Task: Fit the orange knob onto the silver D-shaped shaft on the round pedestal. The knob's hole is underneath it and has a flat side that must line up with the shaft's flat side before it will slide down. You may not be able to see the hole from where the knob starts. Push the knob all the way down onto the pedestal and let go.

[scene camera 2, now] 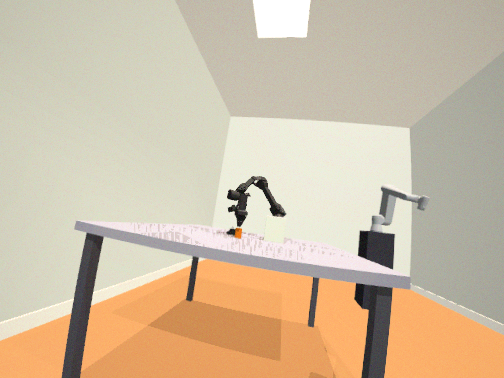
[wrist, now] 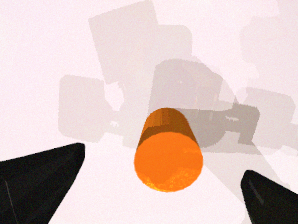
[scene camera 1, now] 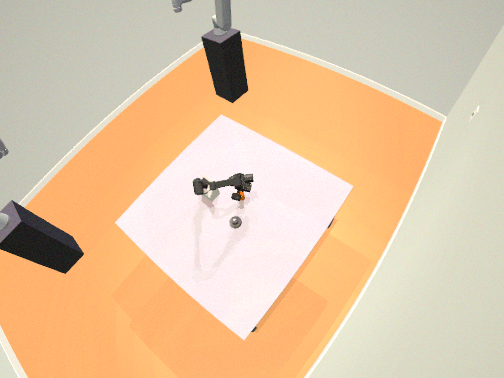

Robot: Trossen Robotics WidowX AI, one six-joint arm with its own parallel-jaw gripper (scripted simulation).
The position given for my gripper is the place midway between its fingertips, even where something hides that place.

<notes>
My gripper point(wrist: 166, 166) is open, holding nothing. Also in view: an orange knob point(wrist: 168, 157).
</notes>
